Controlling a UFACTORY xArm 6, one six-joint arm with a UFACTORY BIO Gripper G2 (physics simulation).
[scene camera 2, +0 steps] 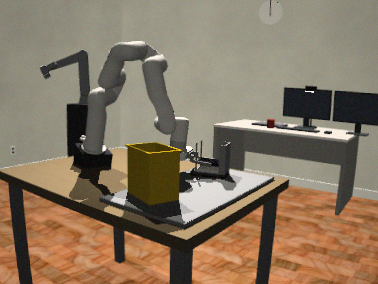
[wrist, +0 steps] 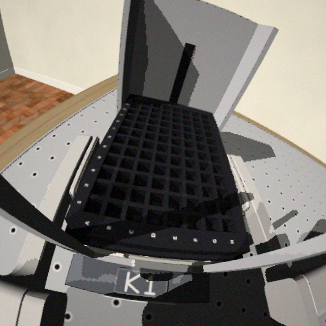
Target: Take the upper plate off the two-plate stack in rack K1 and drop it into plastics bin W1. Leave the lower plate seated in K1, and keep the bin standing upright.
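Frame: origin at the arm's base, x ahead, y left, z up, level; centimetres.
Where they show: end effector, tool point: [scene camera 2: 208,162] [wrist: 164,178]; arm's base, origin of the base link: [scene camera 2: 93,148].
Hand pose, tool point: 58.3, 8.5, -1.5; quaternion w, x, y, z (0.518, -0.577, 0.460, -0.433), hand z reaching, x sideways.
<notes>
Each offset is from my tool point to the top centre of the thing, as dx, dy, dz. "spot": to the spot under its first point. Level surfaces: height alone.
The upper plate {+2.0, +0.2, +1.3} [scene camera 2: 210,161] [wrist: 170,150] is black with a grid of square wells. My gripper [scene camera 2: 200,159] [wrist: 161,172] is shut on its two long sides. The plate is roughly level and appears slightly raised over the base of rack K1 {+1.0, +0.2, +9.2} [scene camera 2: 225,161] [wrist: 225,45], beside the rack's tall grey upright. The K1 label {spot: -5.9, -0.5, -3.9} [wrist: 140,285] shows below the plate's near edge in the wrist view. The lower plate cannot be made out clearly; the upper plate covers it in the wrist view. The yellow bin W1 {-6.2, -39.7, +12.4} [scene camera 2: 152,177] stands upright, open at the top, nearer the scene camera.
The rack and bin stand on a light perforated board {dz -5.6} [scene camera 2: 225,197] [wrist: 45,142] on the wooden table {dz -6.9} [scene camera 2: 55,172]. Thin upright rods {spot: -4.7, +3.1, +4.4} [scene camera 2: 201,150] stand near the gripper in the scene view. A white desk [scene camera 2: 295,142] with monitors and a red cup [scene camera 2: 271,123] stands behind.
</notes>
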